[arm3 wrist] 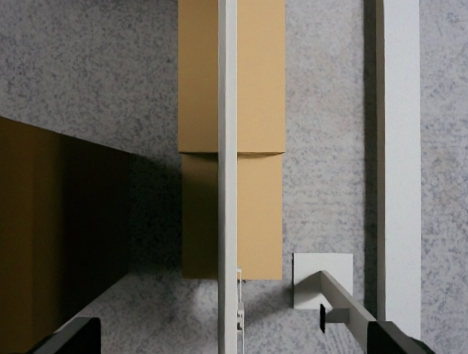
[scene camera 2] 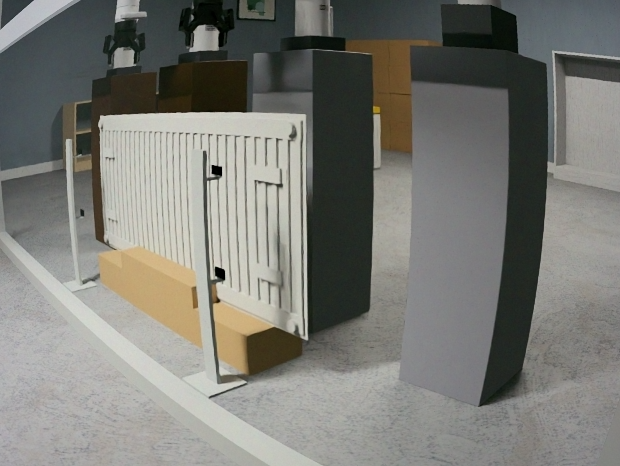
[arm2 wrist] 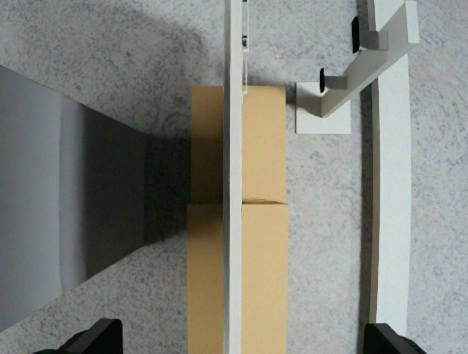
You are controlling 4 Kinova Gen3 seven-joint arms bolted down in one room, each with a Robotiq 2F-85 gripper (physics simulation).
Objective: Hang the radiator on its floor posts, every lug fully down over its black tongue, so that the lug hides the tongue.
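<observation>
The white radiator [arm2 wrist: 233, 175] [arm3 wrist: 227, 175] [scene camera 2: 150, 175] stands upright on tan blocks [arm2 wrist: 265, 250] [arm3 wrist: 260, 75] [scene camera 2: 160, 300], apart from its posts. In scene camera 2 its lugs [scene camera 2: 268, 174] [scene camera 2: 269, 275] face the near post [scene camera 2: 200, 225], whose black tongues [scene camera 2: 216, 170] [scene camera 2: 219, 274] show uncovered; the far post [scene camera 2: 72, 200] has an uncovered tongue [scene camera 2: 81, 212]. Arm2's gripper [arm2 wrist: 244, 337] and arm3's gripper [arm3 wrist: 234, 336] are open above the radiator's top edge, which passes between their fingers in view. Two open grippers, far left [scene camera 2: 123, 49] and left of centre [scene camera 2: 206, 29], hang above the radiator's level.
Grey pedestals [arm2 wrist: 30, 175] [scene camera 2: 340, 175] [scene camera 2: 458, 225] and brown pedestals [arm3 wrist: 30, 200] [scene camera 2: 200, 87] stand behind or right of the radiator. A long white beam [arm2 wrist: 392, 200] [arm3 wrist: 402, 175] [scene camera 2: 145, 368] lies along the floor on the posts' other side.
</observation>
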